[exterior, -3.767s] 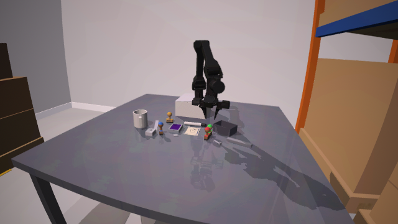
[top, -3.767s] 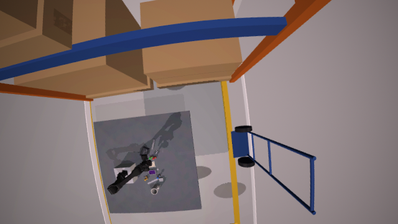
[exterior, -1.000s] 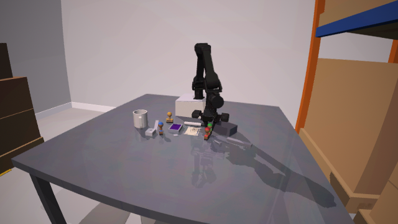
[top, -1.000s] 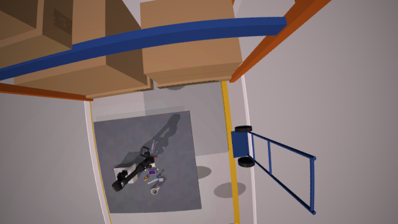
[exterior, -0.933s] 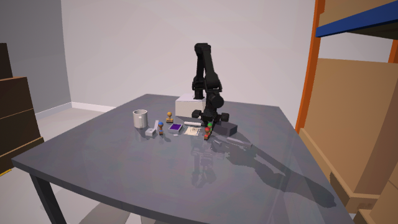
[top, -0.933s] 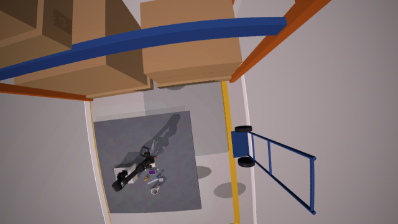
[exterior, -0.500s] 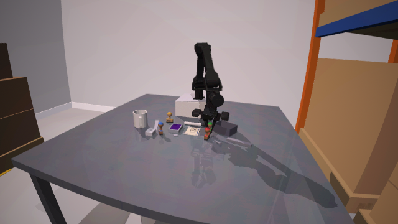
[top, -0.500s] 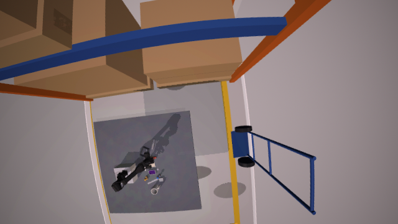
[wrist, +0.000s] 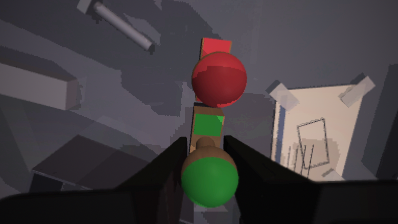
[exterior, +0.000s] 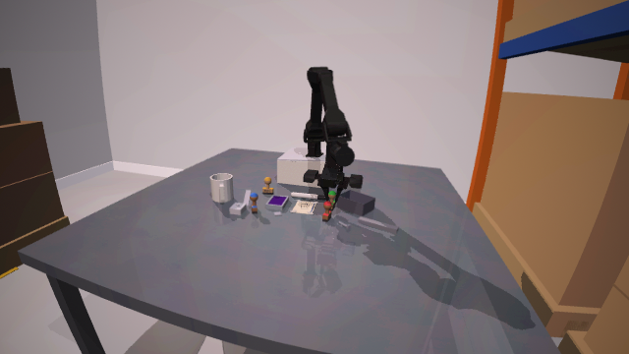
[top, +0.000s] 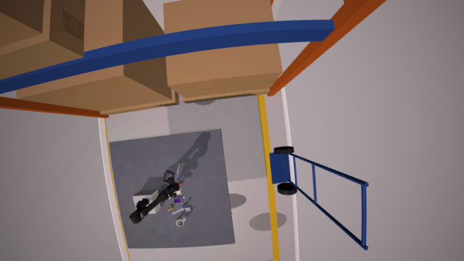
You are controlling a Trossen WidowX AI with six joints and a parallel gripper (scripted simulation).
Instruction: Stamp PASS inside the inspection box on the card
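Right now the red-knobbed stamp is 4 cm ahead of my gripper tip and 2 cm below it. Also, from my gripper tip: green-knobbed stamp: right at my gripper tip; cream card: 10 cm to the right, 4 cm below, 2 cm behind; dark tray: 8 cm behind, 7 cm to the left, 3 cm below.
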